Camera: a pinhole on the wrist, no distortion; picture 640 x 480 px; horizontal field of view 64.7 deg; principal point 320.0 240.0 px. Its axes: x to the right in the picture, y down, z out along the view. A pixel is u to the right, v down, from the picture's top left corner.
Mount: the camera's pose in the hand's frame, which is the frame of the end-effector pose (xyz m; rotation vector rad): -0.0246 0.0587 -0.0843 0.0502 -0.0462 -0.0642
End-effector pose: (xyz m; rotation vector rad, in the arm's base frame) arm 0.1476 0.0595 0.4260 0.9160 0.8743 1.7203
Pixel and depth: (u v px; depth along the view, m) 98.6 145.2 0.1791
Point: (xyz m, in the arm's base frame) 0.2456 -0.0415 0.4648
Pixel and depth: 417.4 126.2 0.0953
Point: 0.1470 0.0407 0.4559
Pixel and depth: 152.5 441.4 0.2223
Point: 0.2374 -0.0577 0.5933
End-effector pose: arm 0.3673 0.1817 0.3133 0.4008 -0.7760 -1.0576
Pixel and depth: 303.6 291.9 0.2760
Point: 0.2603 0.2675 0.4733
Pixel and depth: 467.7 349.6 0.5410
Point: 0.1400 0.1728 0.7608
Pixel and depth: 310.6 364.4 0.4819
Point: 0.1545 0.3209 0.6644
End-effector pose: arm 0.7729 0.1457 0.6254 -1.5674 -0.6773 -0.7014
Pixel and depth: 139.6 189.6 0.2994
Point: 0.7060 0.3460 0.4809
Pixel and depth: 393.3 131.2 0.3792
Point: 0.7600 0.4410 0.6336
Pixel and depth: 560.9 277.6 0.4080
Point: 0.9328 0.4758 0.6758
